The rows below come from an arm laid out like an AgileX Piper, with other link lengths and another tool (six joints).
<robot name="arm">
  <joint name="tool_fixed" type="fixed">
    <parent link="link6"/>
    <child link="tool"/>
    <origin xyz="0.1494 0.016 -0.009" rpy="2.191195 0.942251 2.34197"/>
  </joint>
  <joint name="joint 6" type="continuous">
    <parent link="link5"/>
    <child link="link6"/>
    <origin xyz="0.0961 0 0.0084"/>
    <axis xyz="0.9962 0 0.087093"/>
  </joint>
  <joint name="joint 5" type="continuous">
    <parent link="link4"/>
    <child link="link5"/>
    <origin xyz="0 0 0"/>
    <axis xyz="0 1 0"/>
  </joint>
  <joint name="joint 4" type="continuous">
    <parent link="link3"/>
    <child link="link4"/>
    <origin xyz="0.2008 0 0.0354"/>
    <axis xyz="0.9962 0 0.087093"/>
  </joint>
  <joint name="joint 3" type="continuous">
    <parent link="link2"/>
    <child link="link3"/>
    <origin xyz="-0.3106 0 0.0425"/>
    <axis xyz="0 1 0"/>
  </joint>
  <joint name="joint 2" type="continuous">
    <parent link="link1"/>
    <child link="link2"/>
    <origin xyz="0 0 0"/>
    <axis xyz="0 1 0"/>
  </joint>
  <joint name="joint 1" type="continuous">
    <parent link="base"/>
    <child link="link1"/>
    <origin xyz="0 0 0.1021"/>
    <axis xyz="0 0 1"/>
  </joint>
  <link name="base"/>
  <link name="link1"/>
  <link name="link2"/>
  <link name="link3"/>
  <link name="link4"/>
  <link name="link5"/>
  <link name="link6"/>
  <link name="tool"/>
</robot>
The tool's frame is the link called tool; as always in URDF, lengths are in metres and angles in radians. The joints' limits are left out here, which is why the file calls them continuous.
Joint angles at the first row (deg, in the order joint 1, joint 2, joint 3, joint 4, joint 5, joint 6):
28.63, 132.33, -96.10, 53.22, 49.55, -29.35
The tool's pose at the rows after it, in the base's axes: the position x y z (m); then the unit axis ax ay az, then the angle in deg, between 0 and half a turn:
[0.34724 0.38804 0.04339 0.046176 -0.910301 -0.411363 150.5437]
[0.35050 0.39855 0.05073 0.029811 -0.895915 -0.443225 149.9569]
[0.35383 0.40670 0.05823 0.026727 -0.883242 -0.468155 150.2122]
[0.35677 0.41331 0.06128 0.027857 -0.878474 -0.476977 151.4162]
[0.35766 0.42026 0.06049 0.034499 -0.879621 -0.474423 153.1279]
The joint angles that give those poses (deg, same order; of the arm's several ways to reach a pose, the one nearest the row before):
28.63, 133.85, -97.29, 57.93, 49.55, -29.35
28.63, 134.45, -97.39, 62.64, 49.41, -29.96
28.63, 134.81, -97.39, 66.83, 49.29, -31.97
29.17, 134.89, -97.39, 68.90, 48.03, -33.41
30.26, 134.89, -97.39, 69.59, 46.02, -34.70

